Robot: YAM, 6 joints.
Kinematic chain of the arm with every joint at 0, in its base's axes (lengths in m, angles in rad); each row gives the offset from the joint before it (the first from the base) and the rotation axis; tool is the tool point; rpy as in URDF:
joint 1: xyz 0 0 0.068 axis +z
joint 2: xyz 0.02 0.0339 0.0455 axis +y
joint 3: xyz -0.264 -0.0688 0 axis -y
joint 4: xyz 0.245 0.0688 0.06 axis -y
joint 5: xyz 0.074 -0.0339 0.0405 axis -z
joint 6: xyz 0.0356 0 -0.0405 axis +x
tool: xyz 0 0 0 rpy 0 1.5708 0
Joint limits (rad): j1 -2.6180..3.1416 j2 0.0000..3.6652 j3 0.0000..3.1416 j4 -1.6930..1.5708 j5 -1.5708..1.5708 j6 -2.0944..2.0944
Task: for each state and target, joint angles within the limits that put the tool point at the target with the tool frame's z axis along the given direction. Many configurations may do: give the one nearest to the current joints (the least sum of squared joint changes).
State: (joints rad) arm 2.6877 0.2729 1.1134 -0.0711 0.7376 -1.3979
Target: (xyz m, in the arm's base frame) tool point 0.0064 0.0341 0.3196 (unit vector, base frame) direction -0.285 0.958 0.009
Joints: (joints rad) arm 3.1403 0.0124 0.6890 -0.6451 1.2803 -1.3979
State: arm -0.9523 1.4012 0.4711 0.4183 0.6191 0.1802
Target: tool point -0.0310 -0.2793 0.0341 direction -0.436 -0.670 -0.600
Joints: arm -1.6313 2.0415 0.4713 0.8581 0.4060 0.1802
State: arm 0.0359 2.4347 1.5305 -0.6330 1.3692 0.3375
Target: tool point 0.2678 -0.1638 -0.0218 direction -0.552 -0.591 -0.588
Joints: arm -0.4609 2.4321 1.1523 -0.6661 0.8866 0.3375
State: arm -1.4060 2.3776 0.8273 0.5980 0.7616 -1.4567
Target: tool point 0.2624 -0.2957 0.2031 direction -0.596 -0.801 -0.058
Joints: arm -0.7556 1.8968 1.1372 0.2940 1.4412 -1.4567
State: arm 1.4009 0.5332 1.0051 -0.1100 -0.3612 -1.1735
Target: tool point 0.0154 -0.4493 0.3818 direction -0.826 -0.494 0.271
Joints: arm 1.6742 0.0019 1.8670 0.6881 -1.0607 -1.1735
